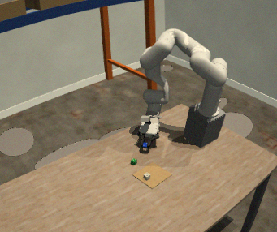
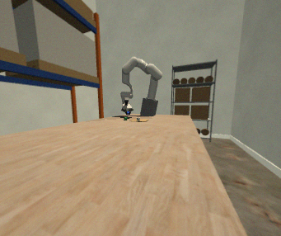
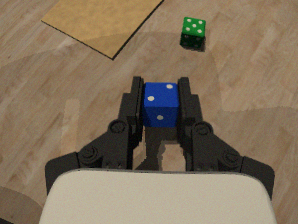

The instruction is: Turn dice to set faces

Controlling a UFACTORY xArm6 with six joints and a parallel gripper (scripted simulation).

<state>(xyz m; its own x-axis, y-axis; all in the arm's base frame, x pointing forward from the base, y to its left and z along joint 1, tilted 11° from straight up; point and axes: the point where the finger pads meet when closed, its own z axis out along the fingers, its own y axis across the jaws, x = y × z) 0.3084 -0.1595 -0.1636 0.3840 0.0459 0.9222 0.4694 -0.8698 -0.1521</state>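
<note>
Now: hand 11 cm short of the green die, 5 cm above it and 2 cm to the right of it. The rest, counted from my hand: blue die: 1 cm below, 1 cm ahead; tan mat: 15 cm to the left, 12 cm ahead, 6 cm below; white die: 15 cm to the left, 15 cm ahead, 4 cm below.
</note>
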